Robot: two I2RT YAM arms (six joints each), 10 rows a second.
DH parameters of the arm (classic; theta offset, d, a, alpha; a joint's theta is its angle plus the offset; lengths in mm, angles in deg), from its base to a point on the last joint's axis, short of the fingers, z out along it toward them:
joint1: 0 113.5 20 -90
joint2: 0 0 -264 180
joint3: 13.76 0 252.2 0
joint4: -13.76 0 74 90
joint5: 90 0 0 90
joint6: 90 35.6 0 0
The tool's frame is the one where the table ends.
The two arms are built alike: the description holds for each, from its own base.
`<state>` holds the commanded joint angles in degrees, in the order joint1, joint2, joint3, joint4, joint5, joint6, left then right.
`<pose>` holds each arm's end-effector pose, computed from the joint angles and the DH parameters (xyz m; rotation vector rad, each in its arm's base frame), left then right.
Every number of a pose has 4 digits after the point. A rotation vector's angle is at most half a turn.
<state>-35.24 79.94 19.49 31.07 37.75 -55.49 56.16 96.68 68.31 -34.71 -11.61 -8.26</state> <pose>0.1801 -0.1539 0.1398 0.0495 2.4106 -1.5515 0.1856 0.2898 0.2150 -1.5205 2.2882 0.5220</pose>
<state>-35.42 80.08 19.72 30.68 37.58 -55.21 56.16 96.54 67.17 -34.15 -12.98 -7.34</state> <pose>0.1802 -0.1548 0.1397 0.0543 2.4149 -1.5459 0.1835 0.2880 0.2106 -1.5155 2.3086 0.5544</pose>
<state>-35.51 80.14 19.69 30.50 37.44 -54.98 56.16 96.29 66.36 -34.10 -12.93 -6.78</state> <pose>0.1799 -0.1549 0.1390 0.0568 2.4184 -1.5407 0.1820 0.2858 0.2080 -1.5083 2.3255 0.5522</pose>
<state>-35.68 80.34 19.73 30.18 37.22 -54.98 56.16 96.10 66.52 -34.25 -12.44 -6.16</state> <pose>0.1795 -0.1554 0.1379 0.0534 2.4277 -1.5350 0.1822 0.2856 0.2096 -1.4919 2.3319 0.5452</pose>
